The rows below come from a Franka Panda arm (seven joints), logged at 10 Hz.
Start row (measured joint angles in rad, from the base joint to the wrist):
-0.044 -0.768 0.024 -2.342 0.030 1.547 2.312
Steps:
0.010 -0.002 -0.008 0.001 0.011 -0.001 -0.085
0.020 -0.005 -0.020 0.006 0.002 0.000 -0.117
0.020 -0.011 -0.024 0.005 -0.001 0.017 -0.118
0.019 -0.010 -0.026 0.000 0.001 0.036 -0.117
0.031 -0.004 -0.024 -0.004 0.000 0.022 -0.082
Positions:
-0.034 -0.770 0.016 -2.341 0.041 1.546 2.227
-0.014 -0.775 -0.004 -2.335 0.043 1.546 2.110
0.006 -0.786 -0.028 -2.330 0.042 1.563 1.992
0.025 -0.796 -0.054 -2.330 0.043 1.599 1.875
0.056 -0.800 -0.078 -2.334 0.043 1.621 1.793

